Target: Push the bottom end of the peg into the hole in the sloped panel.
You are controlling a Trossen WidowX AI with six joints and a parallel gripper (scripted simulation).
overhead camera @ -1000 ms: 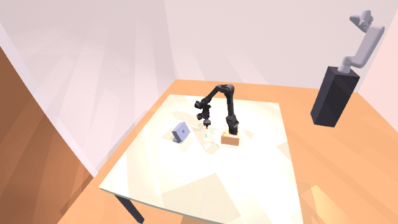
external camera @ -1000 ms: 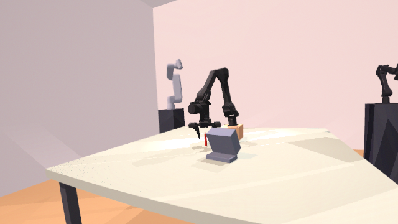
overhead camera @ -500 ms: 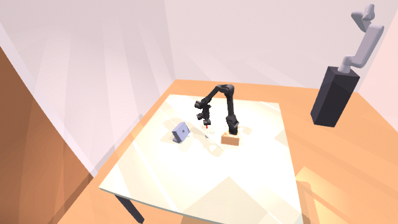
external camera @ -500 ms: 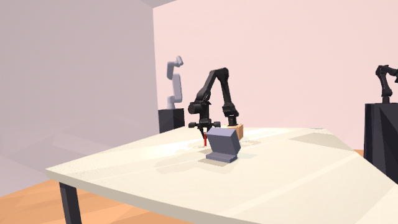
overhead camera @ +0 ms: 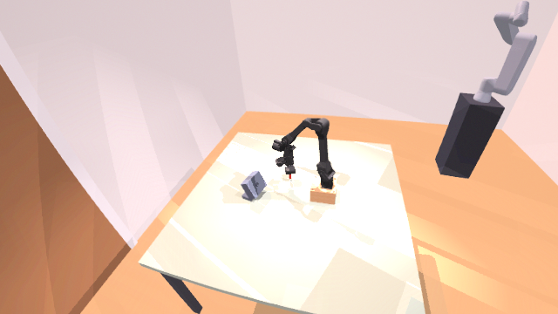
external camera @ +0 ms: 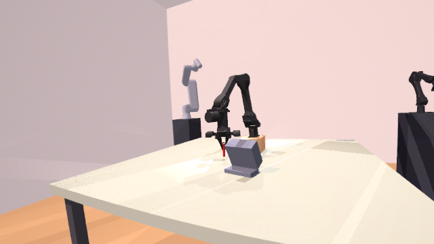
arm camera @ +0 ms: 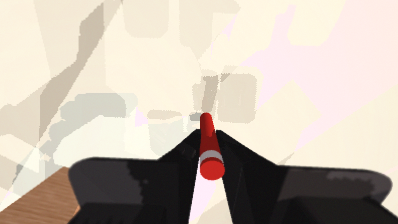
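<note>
My gripper tip is 18 cm to the right of the grey-blue sloped panel, 17 cm short of it and 3 cm below it. The rest, counted from my gripper tip: red peg 2 cm above.
</note>
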